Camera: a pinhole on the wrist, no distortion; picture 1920 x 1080 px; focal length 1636.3 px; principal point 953.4 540.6 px. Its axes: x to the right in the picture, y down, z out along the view. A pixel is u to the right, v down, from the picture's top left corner.
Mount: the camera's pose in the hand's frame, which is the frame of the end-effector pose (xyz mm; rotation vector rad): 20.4 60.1 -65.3 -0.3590 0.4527 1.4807
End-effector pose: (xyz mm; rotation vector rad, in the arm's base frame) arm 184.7 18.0 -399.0 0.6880 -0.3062 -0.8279
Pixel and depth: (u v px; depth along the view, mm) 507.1 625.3 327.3
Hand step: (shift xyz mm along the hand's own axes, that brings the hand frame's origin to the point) 23.6 146.3 263.3
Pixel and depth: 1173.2 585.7 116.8
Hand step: 25.9 131.8 28.1
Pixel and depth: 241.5 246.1 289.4
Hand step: 88.5 91.3 245.7
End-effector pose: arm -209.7 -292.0 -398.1 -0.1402 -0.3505 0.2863
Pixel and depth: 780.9 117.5 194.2
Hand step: 83.5 135.5 110.7
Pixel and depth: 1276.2 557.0 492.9
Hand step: 53.4 389.1 312.9
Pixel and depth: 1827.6 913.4 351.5
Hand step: -28.4 402.2 148.7
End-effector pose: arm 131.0 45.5 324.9 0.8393 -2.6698 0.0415
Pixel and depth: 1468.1 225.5 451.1
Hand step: 143.5 401.2 250.4
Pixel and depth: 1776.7 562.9 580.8
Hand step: 63.2 601.8 291.8
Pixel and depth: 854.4 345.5 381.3
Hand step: 91.8 226.4 274.2
